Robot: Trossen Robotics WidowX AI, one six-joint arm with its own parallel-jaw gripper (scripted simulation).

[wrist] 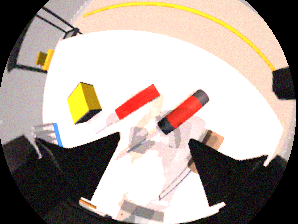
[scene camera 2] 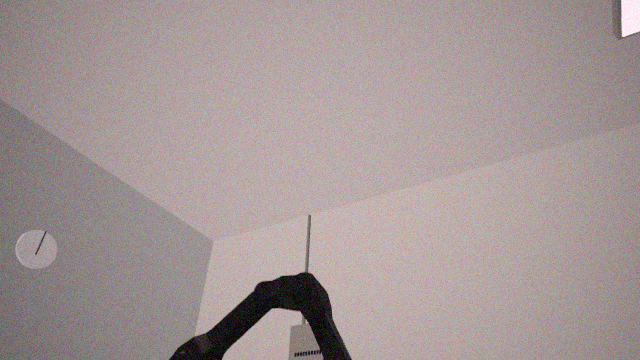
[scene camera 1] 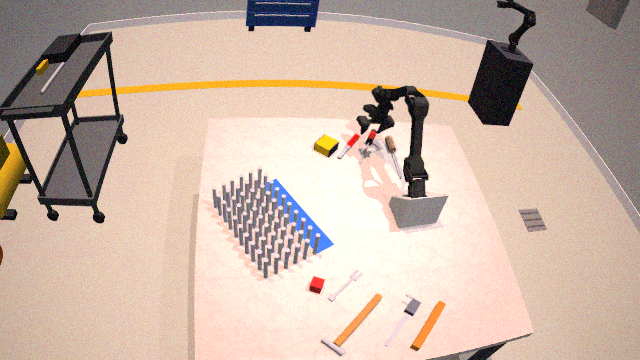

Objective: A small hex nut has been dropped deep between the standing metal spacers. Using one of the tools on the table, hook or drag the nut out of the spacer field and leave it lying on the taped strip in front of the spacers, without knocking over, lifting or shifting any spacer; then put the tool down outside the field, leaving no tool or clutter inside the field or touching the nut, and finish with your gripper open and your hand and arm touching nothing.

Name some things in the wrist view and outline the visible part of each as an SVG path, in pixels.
My gripper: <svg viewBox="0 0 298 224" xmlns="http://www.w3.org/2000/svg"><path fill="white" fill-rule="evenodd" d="M190 137L190 156L196 164L209 208L221 202L225 206L222 205L218 212L200 220L196 218L181 224L247 224L263 208L277 188L285 172L287 160L275 155L273 160L270 159L266 165L265 161L269 160L269 155L235 160ZM140 224L112 220L112 217L90 212L85 206L78 205L81 197L89 202L92 200L102 175L108 168L113 153L116 152L120 132L109 133L101 139L72 148L61 147L35 137L41 159L40 153L37 153L33 144L29 143L29 139L27 140L24 135L13 137L8 144L1 145L17 188L47 224Z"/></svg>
A yellow block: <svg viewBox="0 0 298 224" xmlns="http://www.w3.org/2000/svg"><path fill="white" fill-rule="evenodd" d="M85 81L84 83L80 81L74 87L71 95L67 97L68 108L73 117L74 125L85 123L85 121L89 121L94 115L102 111L93 84L85 83Z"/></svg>
